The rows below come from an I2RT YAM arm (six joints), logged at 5 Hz.
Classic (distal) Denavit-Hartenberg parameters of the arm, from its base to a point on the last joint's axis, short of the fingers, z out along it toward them. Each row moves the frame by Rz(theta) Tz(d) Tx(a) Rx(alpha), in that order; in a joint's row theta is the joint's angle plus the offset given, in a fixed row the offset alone. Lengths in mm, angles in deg.
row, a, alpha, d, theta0
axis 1, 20, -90, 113.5, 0
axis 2, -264, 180, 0, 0
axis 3, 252.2, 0, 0, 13.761
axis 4, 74, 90, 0, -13.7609
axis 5, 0, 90, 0, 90
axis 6, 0, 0, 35.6, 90
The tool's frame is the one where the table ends.
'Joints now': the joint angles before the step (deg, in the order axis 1, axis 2, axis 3, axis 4, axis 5, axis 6). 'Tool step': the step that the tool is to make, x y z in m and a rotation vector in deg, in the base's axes. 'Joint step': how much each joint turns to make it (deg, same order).
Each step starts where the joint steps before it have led.
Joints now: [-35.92 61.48 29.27 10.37 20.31 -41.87]
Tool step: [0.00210 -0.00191 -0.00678 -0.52 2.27 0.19]
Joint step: [-0.01 1.63 -0.48 1.22 0.48 -1.81]
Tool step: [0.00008 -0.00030 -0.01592 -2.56 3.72 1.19]
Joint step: [0.03 2.18 -2.92 5.27 0.57 -4.69]
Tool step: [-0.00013 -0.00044 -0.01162 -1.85 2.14 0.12]
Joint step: [0.03 2.03 -2.11 4.52 0.96 -2.78]
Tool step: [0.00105 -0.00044 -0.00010 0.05 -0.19 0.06]
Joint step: [0.05 0.36 0.14 0.29 -0.06 0.15]
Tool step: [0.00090 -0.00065 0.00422 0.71 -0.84 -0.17]
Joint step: [-0.04 -0.42 0.95 -1.53 -0.28 1.12]
